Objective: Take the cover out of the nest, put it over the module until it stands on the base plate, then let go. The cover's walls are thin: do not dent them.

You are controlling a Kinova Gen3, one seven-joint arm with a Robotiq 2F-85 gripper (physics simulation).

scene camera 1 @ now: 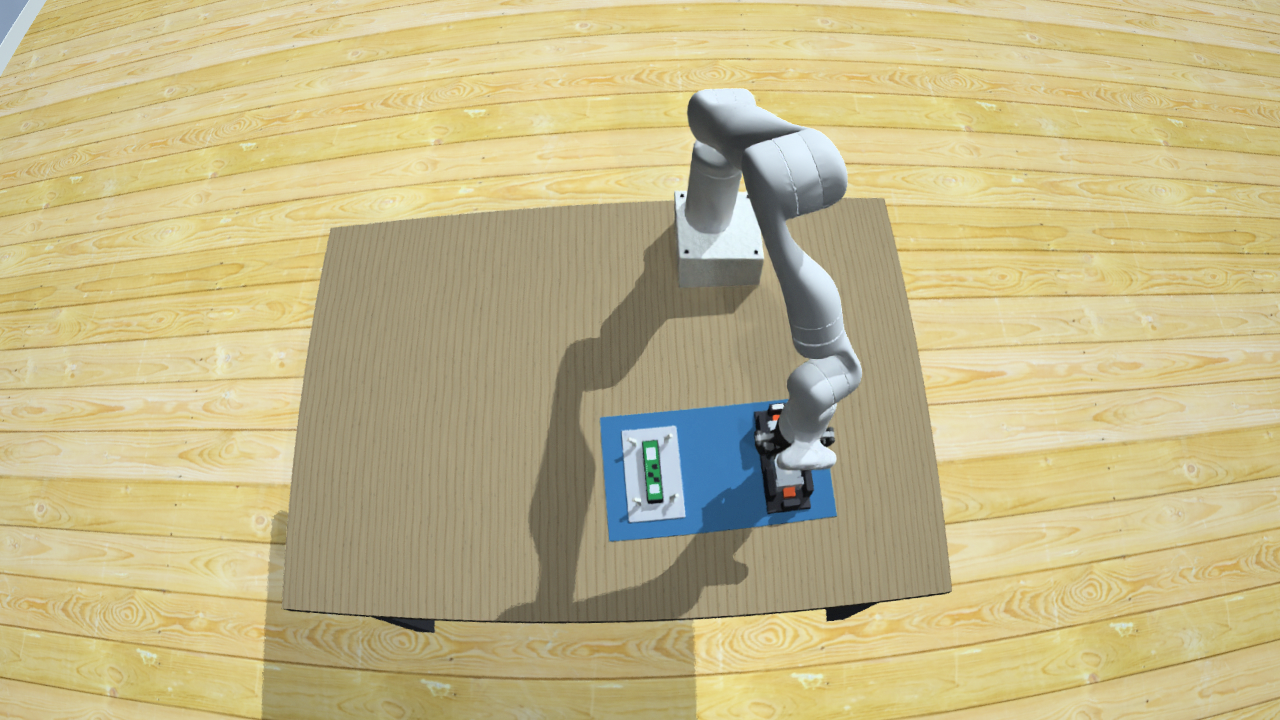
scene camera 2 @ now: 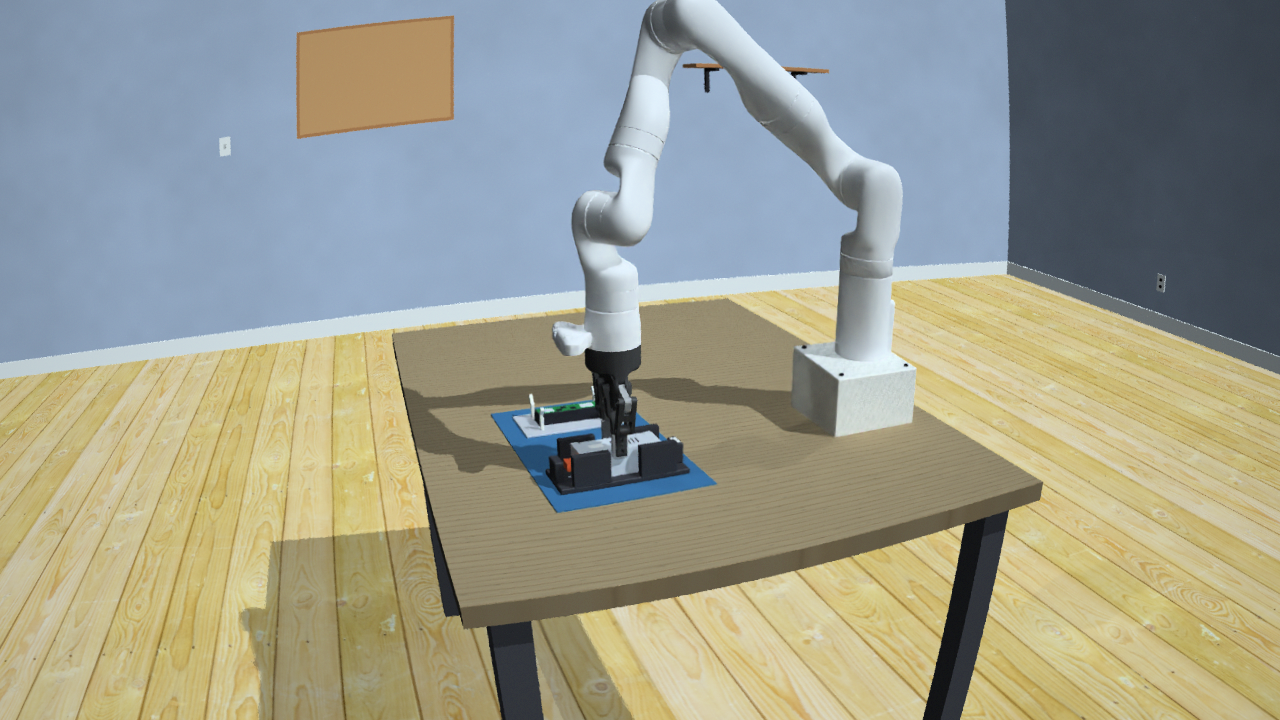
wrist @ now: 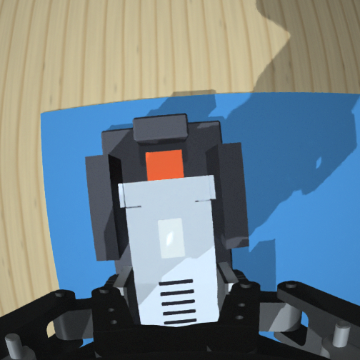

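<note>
The light grey cover (scene camera 1: 787,477) (scene camera 2: 630,462) (wrist: 172,200) sits upright in the black nest (scene camera 1: 767,488) (scene camera 2: 660,459) (wrist: 102,215), between its side walls. My gripper (scene camera 1: 796,437) (scene camera 2: 619,449) (wrist: 175,280) points down and is shut on the cover across its width, one finger at each long side. In the wrist view the cover's sides look drawn in beyond its end corners and narrower towards the fingers. The near end is hidden by the gripper. The green-topped module (scene camera 1: 653,471) (scene camera 2: 568,409) stands on the white base plate (scene camera 1: 631,501) (scene camera 2: 535,429), apart from the nest.
Thin white posts stand near the base plate's corners, around the module. Nest and base plate rest on a blue mat (scene camera 1: 716,447) (scene camera 2: 626,492) (wrist: 310,225) on the brown table (scene camera 1: 429,402) (scene camera 2: 760,501). An orange block (wrist: 164,165) shows beyond the cover's end.
</note>
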